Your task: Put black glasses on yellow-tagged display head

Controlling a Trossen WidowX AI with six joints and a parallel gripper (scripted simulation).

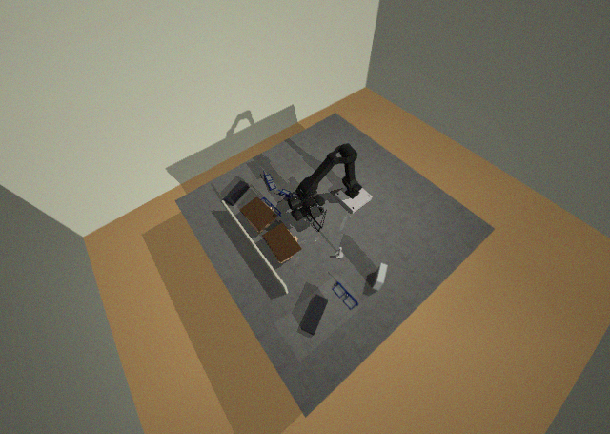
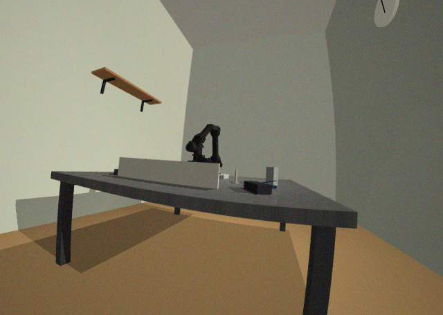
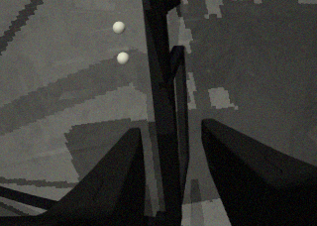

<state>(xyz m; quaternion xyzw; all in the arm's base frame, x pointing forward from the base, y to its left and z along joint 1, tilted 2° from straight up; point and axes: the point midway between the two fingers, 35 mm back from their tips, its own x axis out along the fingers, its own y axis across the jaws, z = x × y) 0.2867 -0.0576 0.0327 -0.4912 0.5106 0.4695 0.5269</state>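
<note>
The white stand lies 3 cm ahead of my gripper tip and 28 cm to the left of it. From my gripper tip the other things lie so: brown head (20 cm ahead, 7 cm to the left, 4 cm above); then long white board (34 cm ahead, 5 cm to the right, 3 cm above); then white box (1 cm behind, 49 cm to the left, 3 cm above).
</note>
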